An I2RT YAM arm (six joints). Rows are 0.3 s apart.
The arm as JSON. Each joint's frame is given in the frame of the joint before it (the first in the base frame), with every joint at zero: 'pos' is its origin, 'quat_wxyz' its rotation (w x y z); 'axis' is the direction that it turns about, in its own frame. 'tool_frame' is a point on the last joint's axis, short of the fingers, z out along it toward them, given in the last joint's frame.
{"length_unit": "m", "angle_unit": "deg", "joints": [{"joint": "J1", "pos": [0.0, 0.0, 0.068], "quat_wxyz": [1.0, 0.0, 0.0, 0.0], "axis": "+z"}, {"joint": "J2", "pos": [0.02, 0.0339, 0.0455], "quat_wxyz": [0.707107, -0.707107, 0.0, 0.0], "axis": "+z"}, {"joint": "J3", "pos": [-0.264, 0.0, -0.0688], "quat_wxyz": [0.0, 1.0, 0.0, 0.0], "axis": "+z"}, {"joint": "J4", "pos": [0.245, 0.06, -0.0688], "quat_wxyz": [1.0, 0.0, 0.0, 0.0], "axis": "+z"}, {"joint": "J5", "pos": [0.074, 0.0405, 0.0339], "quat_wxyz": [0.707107, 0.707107, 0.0, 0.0], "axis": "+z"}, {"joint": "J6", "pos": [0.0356, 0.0, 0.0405], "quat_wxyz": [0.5, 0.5, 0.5, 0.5], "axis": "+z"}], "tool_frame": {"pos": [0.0, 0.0, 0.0], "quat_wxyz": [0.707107, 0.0, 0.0, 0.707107]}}
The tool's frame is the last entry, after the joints.
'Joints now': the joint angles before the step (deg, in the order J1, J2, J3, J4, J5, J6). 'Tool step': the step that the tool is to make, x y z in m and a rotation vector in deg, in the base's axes. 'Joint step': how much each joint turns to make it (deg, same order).
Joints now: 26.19 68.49 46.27 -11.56 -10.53 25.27
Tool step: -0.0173 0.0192 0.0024 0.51 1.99 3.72
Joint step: 5.64 -1.16 0.26 -2.51 0.79 2.28
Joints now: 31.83 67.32 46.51 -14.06 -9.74 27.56
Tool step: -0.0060 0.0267 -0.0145 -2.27 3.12 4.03
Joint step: 5.71 4.02 0.50 -0.19 1.40 0.94
